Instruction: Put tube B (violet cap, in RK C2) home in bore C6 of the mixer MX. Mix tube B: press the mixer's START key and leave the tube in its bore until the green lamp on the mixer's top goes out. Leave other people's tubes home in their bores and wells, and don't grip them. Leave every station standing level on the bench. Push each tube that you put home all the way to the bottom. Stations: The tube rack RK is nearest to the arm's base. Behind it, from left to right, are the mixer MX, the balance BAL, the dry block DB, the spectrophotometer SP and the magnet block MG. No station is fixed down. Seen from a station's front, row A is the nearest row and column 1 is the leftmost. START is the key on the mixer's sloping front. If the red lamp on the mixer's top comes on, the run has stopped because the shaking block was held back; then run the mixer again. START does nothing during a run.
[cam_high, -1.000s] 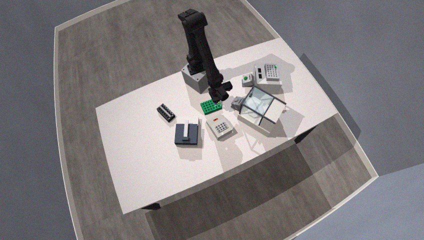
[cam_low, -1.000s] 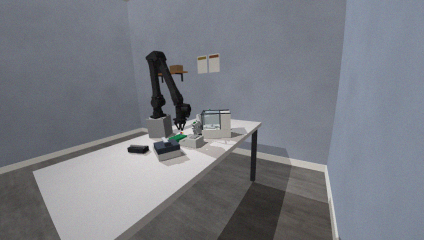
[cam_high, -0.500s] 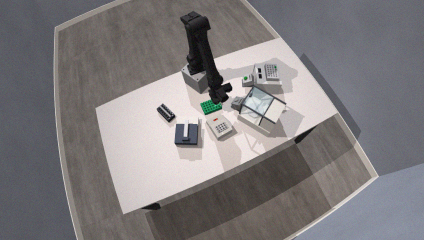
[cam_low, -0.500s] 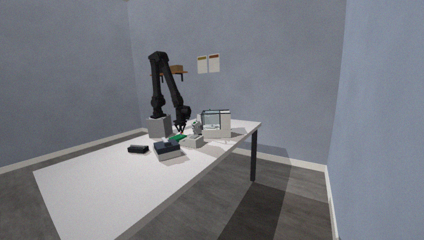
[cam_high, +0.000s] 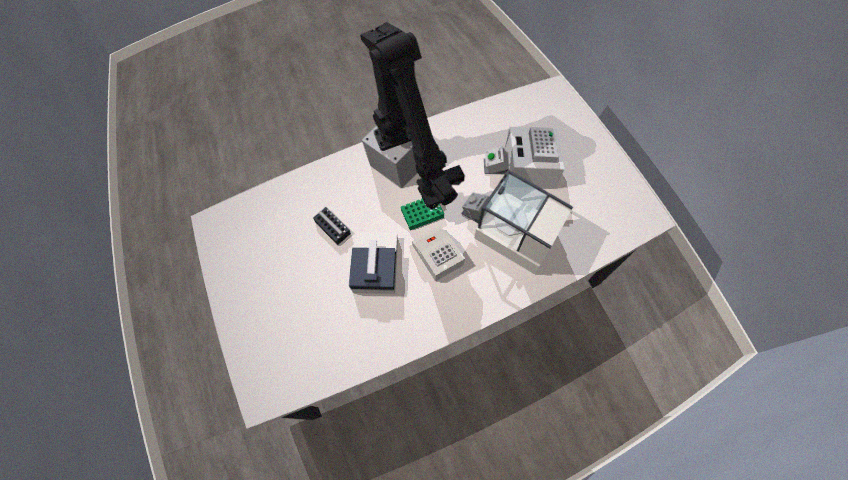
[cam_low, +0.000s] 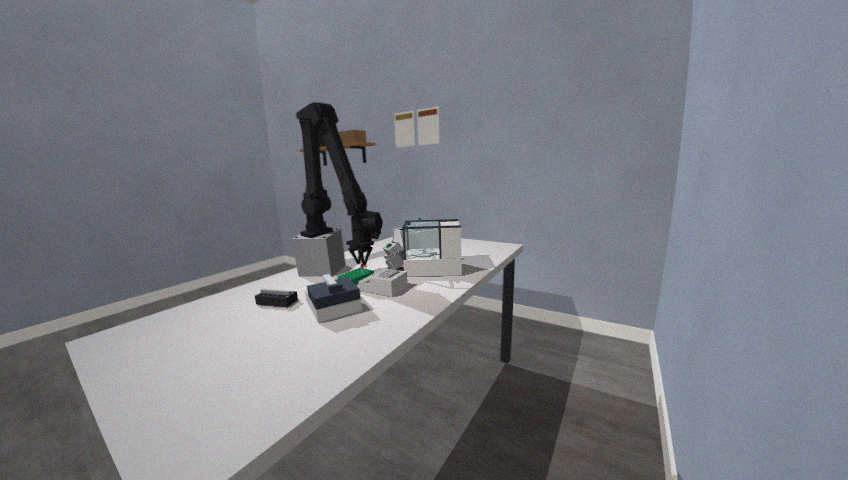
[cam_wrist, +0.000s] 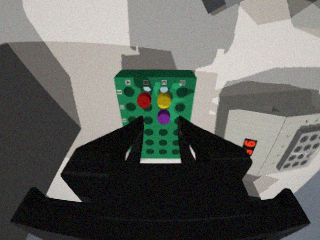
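My gripper is now 4 cm above the violet-capped tube B. Round my hand: green tube rack RK (1 cm behind, 3 cm to the right, 5 cm below); red-capped tube (2 cm behind, 2 cm to the left, 4 cm below); yellow-capped tube (2 cm to the left, 4 cm below).
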